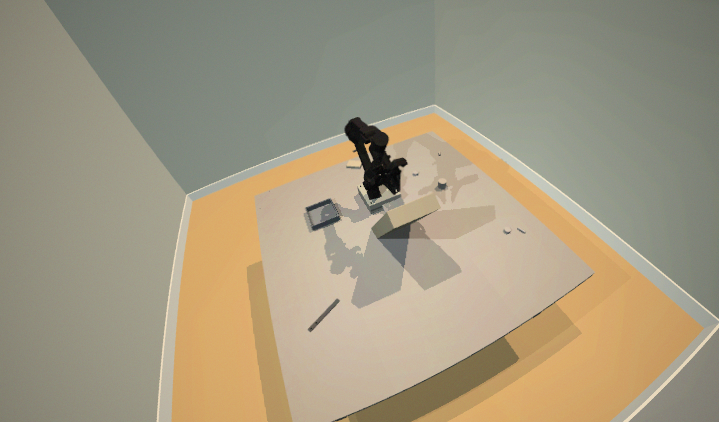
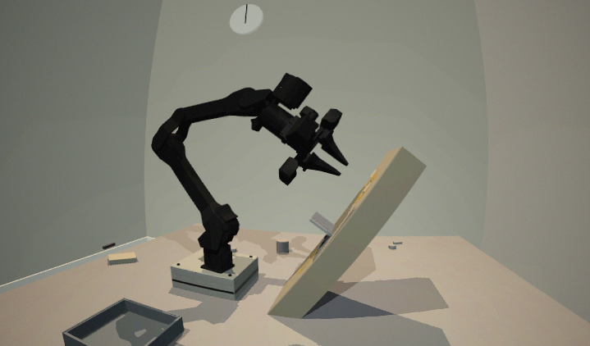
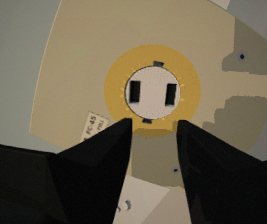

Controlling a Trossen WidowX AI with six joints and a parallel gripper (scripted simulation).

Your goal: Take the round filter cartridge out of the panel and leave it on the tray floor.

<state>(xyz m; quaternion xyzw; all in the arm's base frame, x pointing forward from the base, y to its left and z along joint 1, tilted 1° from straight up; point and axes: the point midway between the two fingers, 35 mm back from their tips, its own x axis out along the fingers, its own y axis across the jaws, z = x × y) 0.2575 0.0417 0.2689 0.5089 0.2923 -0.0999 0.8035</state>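
Now: the round grey filter cartridge 6 cm ahead of my gripper tip, 1 cm to the left of it and 4 cm below it. Round my gripper tip: tray: 29 cm behind, 34 cm to the right, 29 cm below; then tan block: 66 cm behind, 9 cm to the right, 30 cm below; then tan service panel: 2 cm ahead, 12 cm below.
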